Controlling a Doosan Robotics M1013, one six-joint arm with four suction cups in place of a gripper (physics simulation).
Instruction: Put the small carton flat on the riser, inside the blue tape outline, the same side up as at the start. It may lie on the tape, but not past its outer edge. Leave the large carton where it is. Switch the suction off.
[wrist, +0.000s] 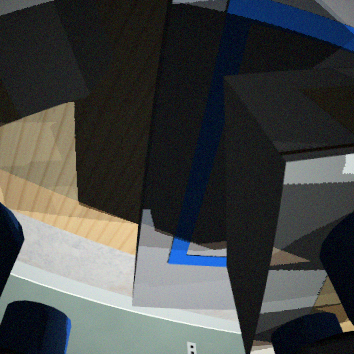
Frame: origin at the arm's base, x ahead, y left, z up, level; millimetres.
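Where they show: hand, tool point: (167, 282).
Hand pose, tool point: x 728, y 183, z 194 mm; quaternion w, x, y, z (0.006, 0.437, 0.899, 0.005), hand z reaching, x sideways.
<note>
Each offset is from my tool point to the top centre of the thing. "spot": to the spot under its first point. Level surfaces: height alone.
My suction gripper (36, 327) shows as dark blue round parts at the lower left and right edges of the wrist view. It is shut on the small carton @[spot: dx -49, dy +4, dz -10 mm] (254, 200), a dark box at the right with a pale patch on one face. Where the cups meet it is hidden. The grey riser @[spot: dx +98, dy +99, dz -78 mm] (185, 290) runs up the middle, mostly in dark shadow. The blue tape outline @[spot: dx +54, dy +78, dz -78 mm] (200, 261) on it shows its left side, one lower corner and a far stretch. The carton hides the rest. The gap between carton and riser cannot be judged. I cannot make out the large carton for certain.
A wooden surface @[dz -198 mm] (37, 192) lies left of the riser, partly in shadow. A dark, flat-looking patch crosses it at the upper left. Beyond are a pale speckled strip (75, 250) and a green area (110, 315) with a small white plate (191, 347).
</note>
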